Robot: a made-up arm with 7 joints.
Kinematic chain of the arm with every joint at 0, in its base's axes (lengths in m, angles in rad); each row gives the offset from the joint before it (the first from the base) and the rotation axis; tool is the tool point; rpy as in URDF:
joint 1: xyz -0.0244 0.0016 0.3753 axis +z
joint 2: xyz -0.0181 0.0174 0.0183 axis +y
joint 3: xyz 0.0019 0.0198 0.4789 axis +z
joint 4: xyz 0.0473 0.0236 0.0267 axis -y
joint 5: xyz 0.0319 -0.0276 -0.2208 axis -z
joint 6: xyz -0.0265 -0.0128 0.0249 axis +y
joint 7: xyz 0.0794 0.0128 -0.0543 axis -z
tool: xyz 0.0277 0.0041 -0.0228 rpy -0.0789 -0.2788 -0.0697
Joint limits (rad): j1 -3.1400..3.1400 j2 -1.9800..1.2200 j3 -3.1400..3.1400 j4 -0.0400..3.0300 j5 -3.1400..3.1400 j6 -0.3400..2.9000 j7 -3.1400..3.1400
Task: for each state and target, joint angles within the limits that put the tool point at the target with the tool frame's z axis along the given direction. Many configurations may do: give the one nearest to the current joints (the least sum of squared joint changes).
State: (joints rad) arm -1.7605 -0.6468 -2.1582 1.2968 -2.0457 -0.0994 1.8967
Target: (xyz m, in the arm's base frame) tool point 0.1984 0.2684 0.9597 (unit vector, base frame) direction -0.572 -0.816 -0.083
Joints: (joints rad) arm -2.7526 -0.1263 -2.5380 1.6823 -1.3054 -0.2760 2.5046
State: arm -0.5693 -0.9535 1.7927 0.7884 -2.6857 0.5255 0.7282
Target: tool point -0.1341 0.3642 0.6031 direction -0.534 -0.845 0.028
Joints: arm -0.2825 -0.8314 1.4499 0.6660 -2.6381 0.7585 0.7919
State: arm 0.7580 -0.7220 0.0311 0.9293 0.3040 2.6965 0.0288
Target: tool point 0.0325 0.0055 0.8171 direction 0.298 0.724 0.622
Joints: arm 0.7779 -0.3241 -0.0510 1.4743 -0.3907 2.8046 0.2305
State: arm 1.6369 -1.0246 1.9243 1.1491 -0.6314 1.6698 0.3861
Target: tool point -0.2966 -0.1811 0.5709 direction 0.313 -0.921 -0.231
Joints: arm 1.5337 -0.6752 2.1069 0.6115 -1.0168 1.5402 0.3986
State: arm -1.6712 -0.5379 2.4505 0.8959 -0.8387 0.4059 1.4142
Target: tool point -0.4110 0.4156 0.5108 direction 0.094 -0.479 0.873
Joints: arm -0.7718 -0.7264 3.1400 1.0544 -0.6666 0.0310 1.4451
